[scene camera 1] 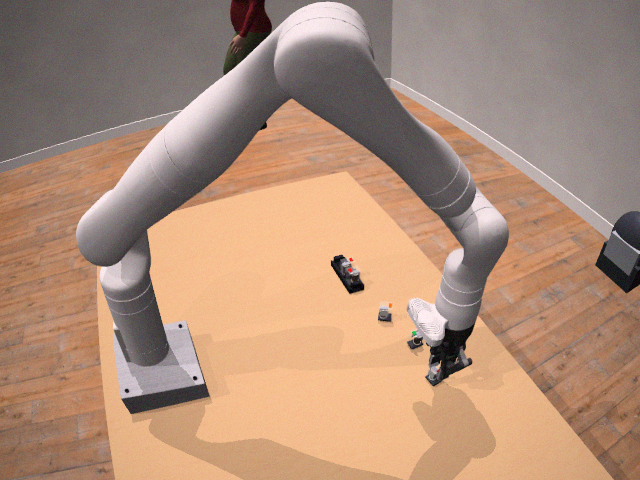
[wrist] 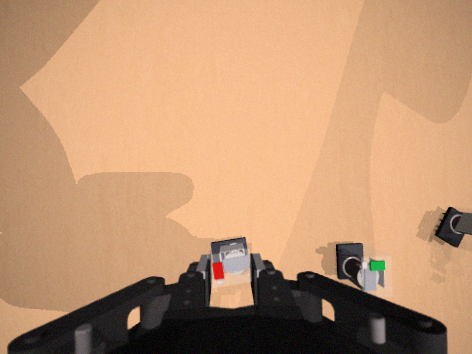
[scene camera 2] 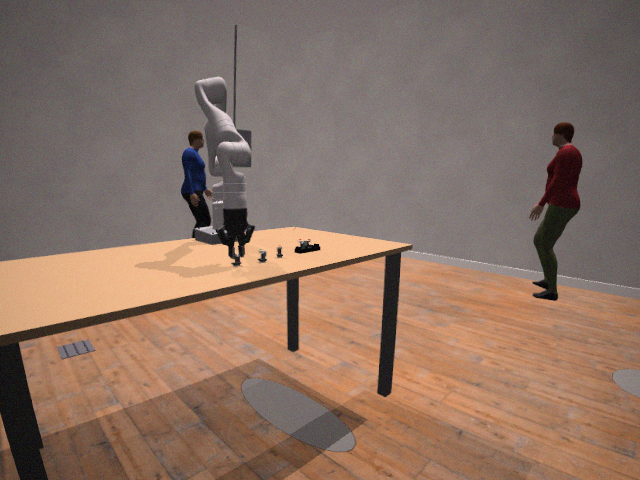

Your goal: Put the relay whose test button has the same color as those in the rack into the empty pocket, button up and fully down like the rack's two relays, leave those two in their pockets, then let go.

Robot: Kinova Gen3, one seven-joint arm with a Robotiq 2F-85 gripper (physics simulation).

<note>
In view: the gripper (scene camera 1: 437,372), a red-button relay (wrist: 230,260) and a green-button relay (wrist: 360,266).
The gripper shows as well in the wrist view (wrist: 230,267) and in scene camera 2 (scene camera 2: 236,257).
</note>
